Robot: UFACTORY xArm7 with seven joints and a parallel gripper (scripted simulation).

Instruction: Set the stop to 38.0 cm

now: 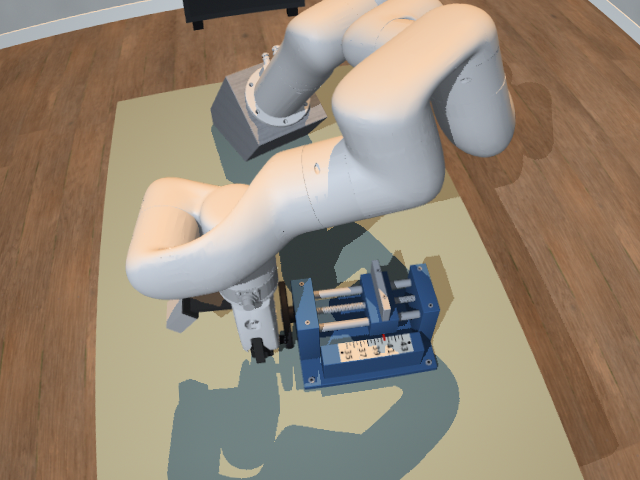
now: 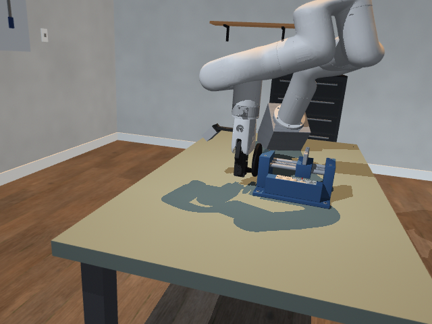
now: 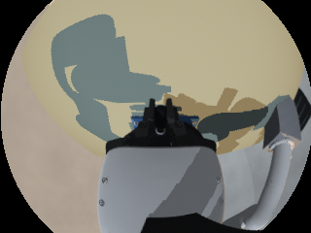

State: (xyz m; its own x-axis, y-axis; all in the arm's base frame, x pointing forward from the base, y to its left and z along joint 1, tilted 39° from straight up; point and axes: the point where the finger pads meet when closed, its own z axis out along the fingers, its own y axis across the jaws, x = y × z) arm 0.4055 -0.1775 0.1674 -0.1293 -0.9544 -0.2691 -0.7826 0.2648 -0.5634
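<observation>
Now: the handwheel 20 mm to the left of my hand and 10 mm above it. The rest, counted from my hand: stop plate 170 mm to the left, 40 mm above, 20 mm ahead.
</observation>
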